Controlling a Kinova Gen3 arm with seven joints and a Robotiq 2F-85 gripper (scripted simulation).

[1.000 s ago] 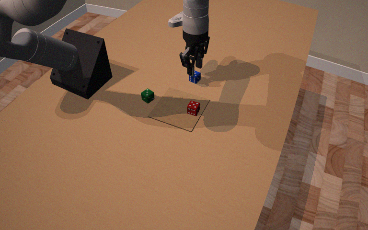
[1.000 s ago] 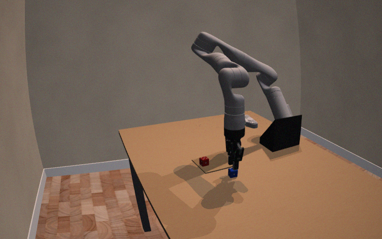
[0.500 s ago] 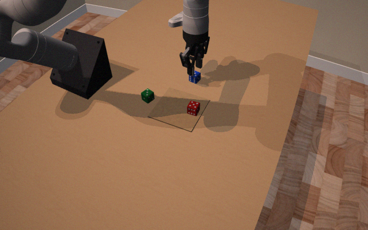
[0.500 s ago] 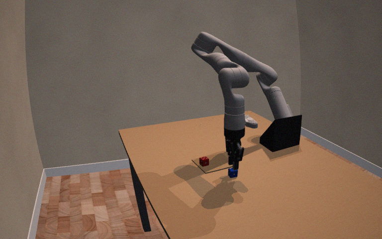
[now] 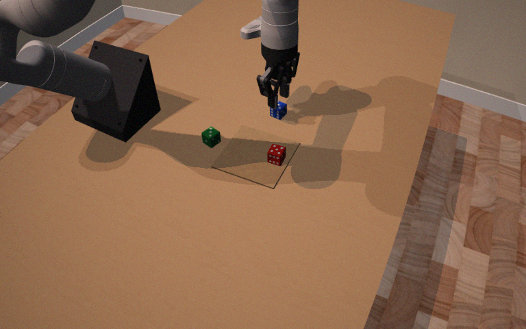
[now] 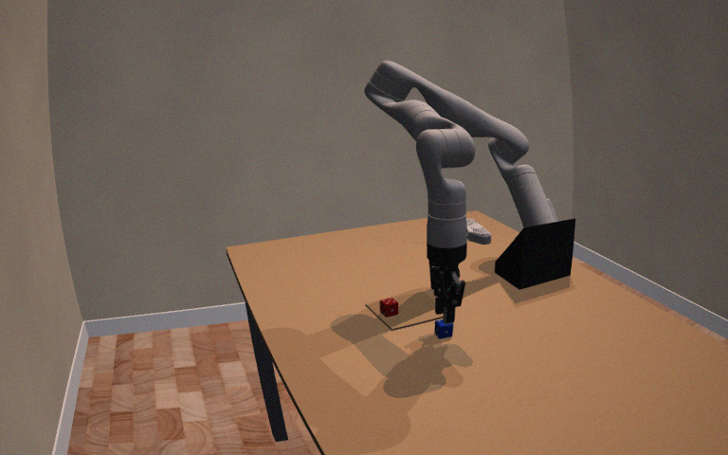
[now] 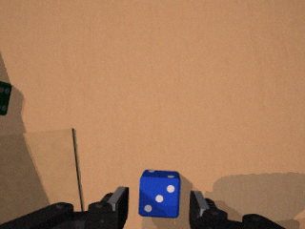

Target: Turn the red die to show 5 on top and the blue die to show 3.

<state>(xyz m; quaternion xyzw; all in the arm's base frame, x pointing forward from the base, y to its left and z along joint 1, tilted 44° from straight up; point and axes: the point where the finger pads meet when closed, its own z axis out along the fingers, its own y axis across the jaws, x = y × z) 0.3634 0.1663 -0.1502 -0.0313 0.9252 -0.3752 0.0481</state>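
My hand is 4 cm above the blue die. Also, from my hand: thin tan mat: 4 cm ahead, 14 cm to the right, 5 cm below; then red die: 8 cm ahead, 13 cm to the right, 4 cm below; then green die: 7 cm behind, 16 cm to the right, 4 cm below.
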